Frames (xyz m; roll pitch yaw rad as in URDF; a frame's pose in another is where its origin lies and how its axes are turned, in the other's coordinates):
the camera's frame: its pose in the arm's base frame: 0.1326 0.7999 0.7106 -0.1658 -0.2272 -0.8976
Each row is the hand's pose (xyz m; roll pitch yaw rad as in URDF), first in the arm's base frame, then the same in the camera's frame.
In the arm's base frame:
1: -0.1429 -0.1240 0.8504 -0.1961 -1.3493 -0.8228
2: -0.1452 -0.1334 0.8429 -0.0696 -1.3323 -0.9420
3: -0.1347 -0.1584 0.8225 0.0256 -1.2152 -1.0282
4: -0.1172 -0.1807 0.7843 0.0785 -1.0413 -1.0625
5: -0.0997 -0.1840 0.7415 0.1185 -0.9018 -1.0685
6: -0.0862 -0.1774 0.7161 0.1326 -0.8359 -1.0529
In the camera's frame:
1: 0.5679 -0.7826 -0.1186 0.2154 -1.1007 -0.2969
2: 0.5720 -0.7887 -0.1284 0.2623 -1.0750 -0.3381
3: 0.5928 -0.7917 -0.1550 0.2612 -0.9556 -0.3220
4: 0.6118 -0.7848 -0.1980 0.2576 -0.7824 -0.2889
5: 0.6153 -0.7659 -0.2402 0.2753 -0.6443 -0.2625
6: 0.6128 -0.7472 -0.2630 0.2871 -0.5807 -0.2378

